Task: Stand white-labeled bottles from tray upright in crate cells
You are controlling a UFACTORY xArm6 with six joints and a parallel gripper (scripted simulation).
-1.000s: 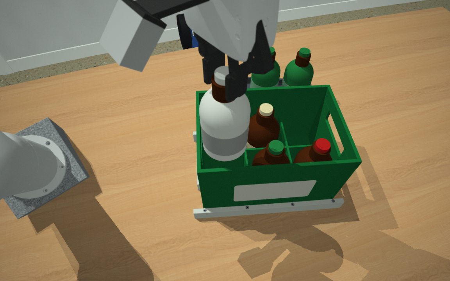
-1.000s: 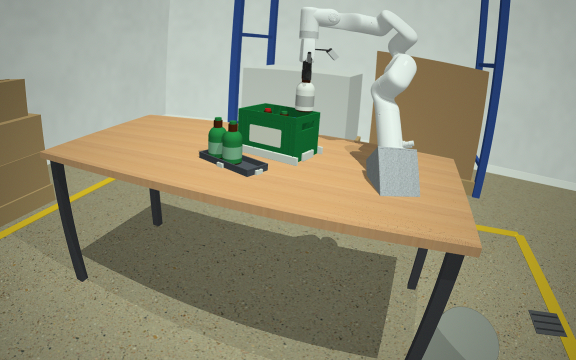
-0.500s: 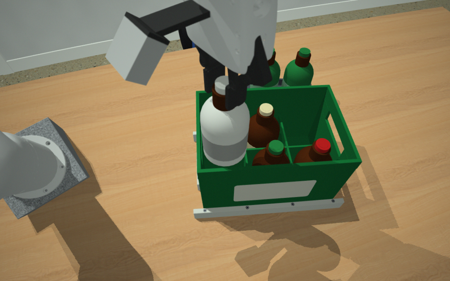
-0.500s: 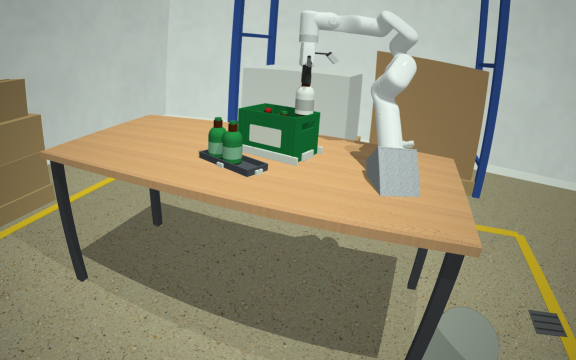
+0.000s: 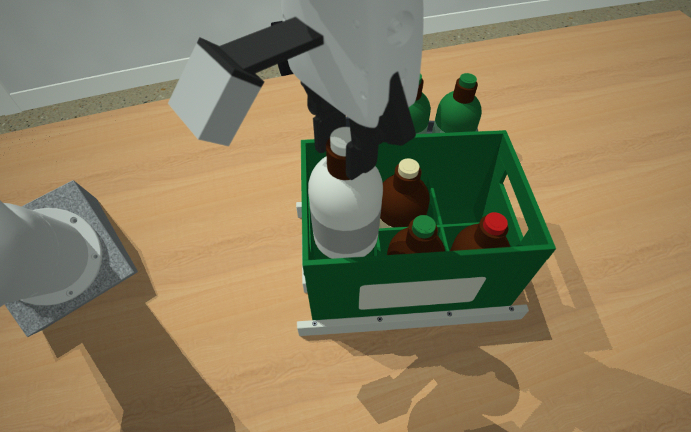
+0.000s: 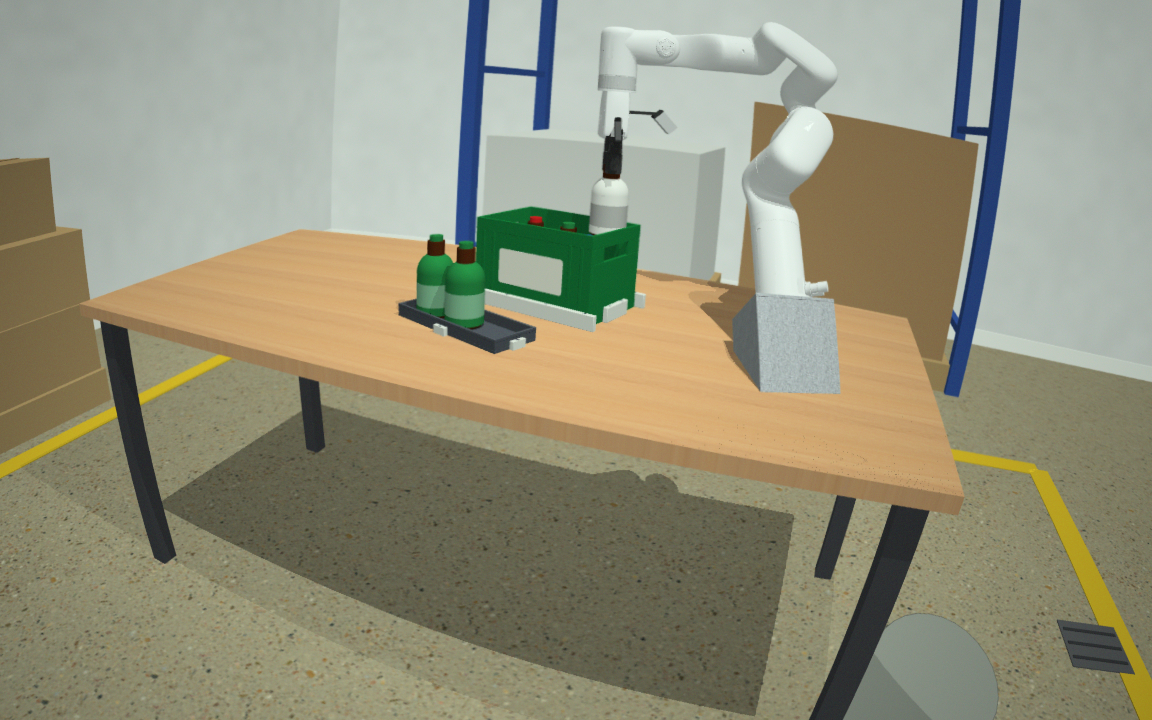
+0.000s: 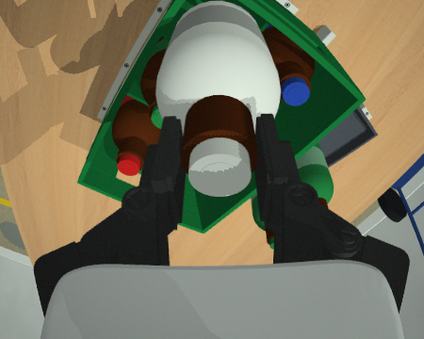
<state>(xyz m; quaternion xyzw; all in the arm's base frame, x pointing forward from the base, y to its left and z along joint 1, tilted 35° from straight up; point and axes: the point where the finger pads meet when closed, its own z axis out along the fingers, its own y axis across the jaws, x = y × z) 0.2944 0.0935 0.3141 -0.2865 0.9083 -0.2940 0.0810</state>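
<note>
Right now the white-labeled bottle is 70 mm below my hand. Round my hand: green bottle: 160 mm ahead, 260 mm to the left, 220 mm below; then green crate: 90 mm ahead, 30 mm to the left, 220 mm below; then brown bottle: 10 mm ahead, 90 mm to the left, 210 mm below.
</note>
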